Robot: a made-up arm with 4 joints.
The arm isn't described. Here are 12 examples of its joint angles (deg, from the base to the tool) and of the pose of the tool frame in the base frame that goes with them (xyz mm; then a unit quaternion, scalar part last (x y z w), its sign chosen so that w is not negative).
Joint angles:
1: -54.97 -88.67 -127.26 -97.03
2: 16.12 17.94 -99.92 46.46
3: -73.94 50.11 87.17 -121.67
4: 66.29 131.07 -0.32 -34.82
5: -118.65 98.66 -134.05 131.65
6: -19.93 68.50 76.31 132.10
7: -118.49 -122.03 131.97 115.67
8: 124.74 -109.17 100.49 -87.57
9: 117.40 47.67 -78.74 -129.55
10: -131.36 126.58 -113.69 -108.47
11: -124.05 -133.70 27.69 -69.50
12: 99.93 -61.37 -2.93 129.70
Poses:
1: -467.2 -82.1 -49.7 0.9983 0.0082 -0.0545 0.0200
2: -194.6 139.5 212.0 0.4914 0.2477 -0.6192 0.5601
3: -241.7 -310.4 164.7 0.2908 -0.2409 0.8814 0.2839
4: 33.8 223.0 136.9 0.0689 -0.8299 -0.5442 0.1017
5: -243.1 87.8 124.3 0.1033 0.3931 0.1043 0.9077
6: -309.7 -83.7 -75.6 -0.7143 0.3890 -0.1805 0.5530
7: -212.9 163.3 167.7 -0.1947 -0.9661 -0.1601 0.0569
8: -402.0 -35.5 -220.7 -0.9093 -0.1547 -0.0543 0.3825
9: -98.9 27.7 281.0 -0.1999 0.0079 -0.9093 0.3649
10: -177.3 100.0 -125.8 0.2846 -0.9531 0.1015 0.0160
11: -152.6 314.0 -99.8 -0.6164 0.1995 -0.4782 0.5928
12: -350.6 -103.5 207.9 0.0646 -0.6562 -0.7482 0.0730
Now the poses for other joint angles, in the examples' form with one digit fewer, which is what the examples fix.
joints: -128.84 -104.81 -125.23 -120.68
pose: -502 -74 105 0.764 -0.282 -0.206 0.542
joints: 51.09 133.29 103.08 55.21
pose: -197 -28 -142 -0.496 -0.328 -0.221 0.773
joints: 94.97 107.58 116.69 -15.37
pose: -198 55 -209 -0.230 -0.747 0.059 0.622
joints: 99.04 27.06 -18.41 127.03
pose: -323 31 237 0.584 0.518 0.552 0.293
